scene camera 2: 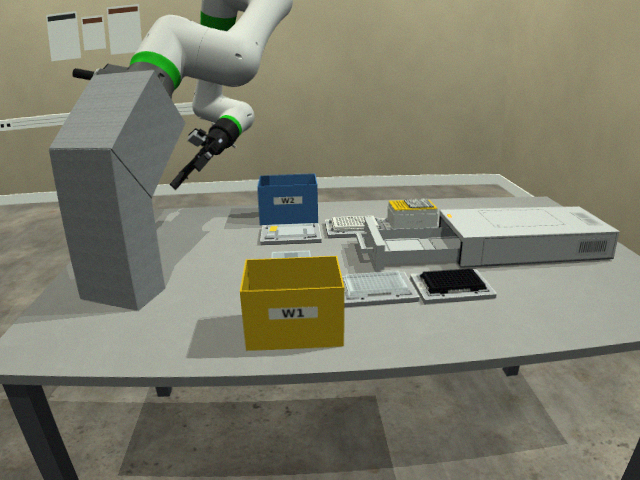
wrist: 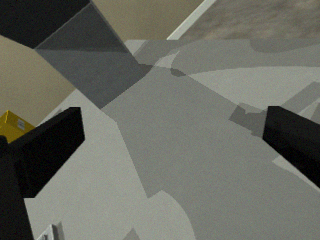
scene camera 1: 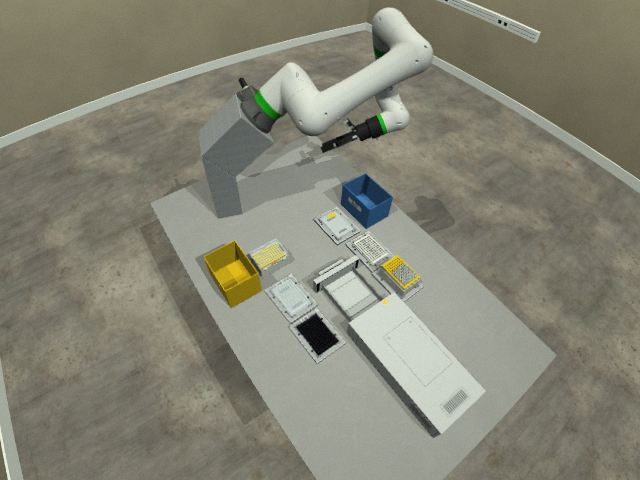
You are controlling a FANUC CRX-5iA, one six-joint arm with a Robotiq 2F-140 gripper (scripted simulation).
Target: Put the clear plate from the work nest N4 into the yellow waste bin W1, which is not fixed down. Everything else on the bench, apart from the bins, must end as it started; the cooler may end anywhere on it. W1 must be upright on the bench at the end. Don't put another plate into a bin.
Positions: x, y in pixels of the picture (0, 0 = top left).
Labels:
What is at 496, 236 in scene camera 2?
A grey instrument.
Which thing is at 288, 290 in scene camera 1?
A clear plate.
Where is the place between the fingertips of my gripper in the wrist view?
173, 123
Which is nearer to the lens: the grey instrument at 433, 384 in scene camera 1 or the yellow-topped box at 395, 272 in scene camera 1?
The grey instrument.

